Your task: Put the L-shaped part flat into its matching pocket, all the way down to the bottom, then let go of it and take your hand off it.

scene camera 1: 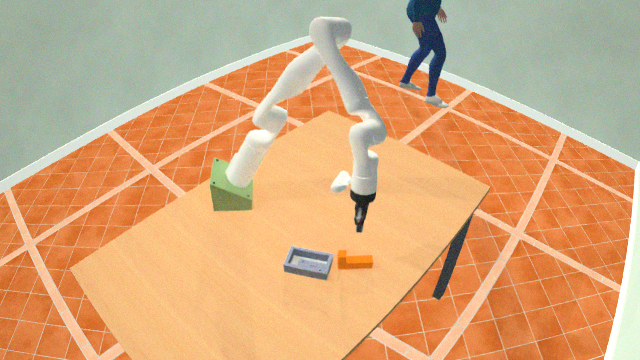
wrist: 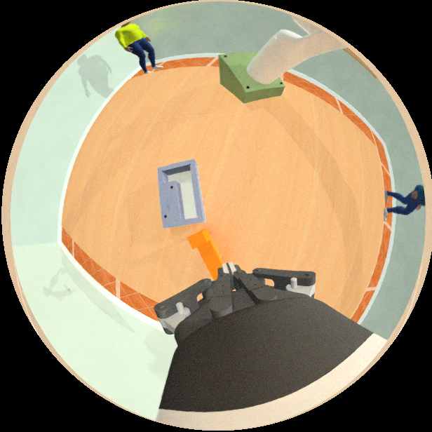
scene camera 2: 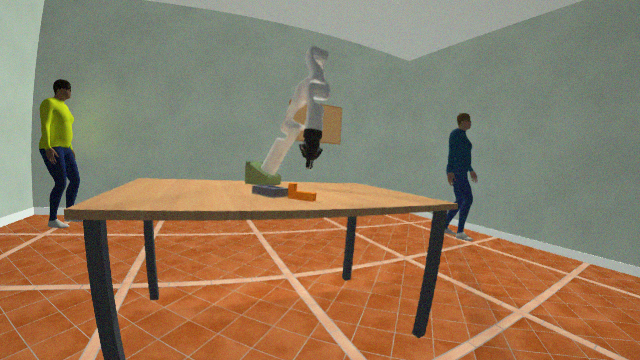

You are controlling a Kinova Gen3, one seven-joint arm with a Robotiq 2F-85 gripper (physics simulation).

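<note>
The orange L-shaped part lies on the table beside the blue-grey tray, near one of its short ends and outside it. In the wrist view the gripper's fingers cover the far end of its long arm. The blue-grey tray stands on the table, with an L-shaped pocket with a pale bottom; no part lies in the pocket. My gripper is shut with nothing between its fingertips. It points down and hangs well above the table, higher than the part and the tray.
The wooden table bears a green wedge-shaped base under the arm. A person in blue and a person in yellow stand away from the table.
</note>
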